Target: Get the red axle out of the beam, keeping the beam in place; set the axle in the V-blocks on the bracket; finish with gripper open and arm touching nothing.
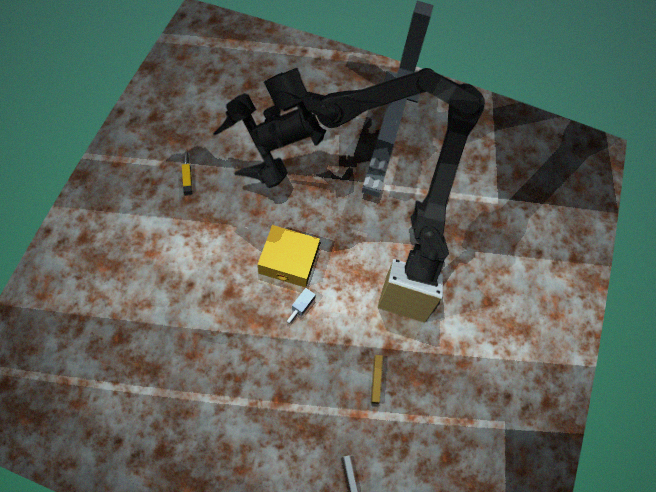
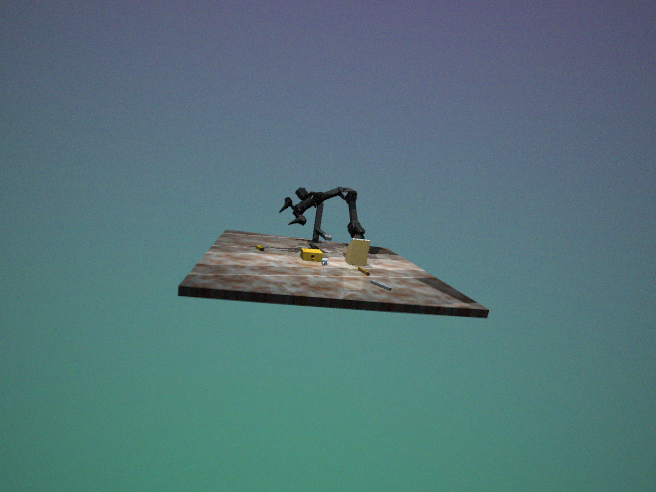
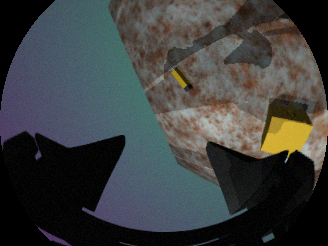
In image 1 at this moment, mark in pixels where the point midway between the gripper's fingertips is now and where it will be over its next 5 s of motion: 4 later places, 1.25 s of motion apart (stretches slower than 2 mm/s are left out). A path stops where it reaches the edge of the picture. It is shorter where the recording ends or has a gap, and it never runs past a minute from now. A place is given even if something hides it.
My gripper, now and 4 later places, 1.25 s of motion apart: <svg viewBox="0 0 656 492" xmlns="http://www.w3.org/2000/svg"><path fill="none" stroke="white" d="M224 153L303 294L303 303L302 290L297 219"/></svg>
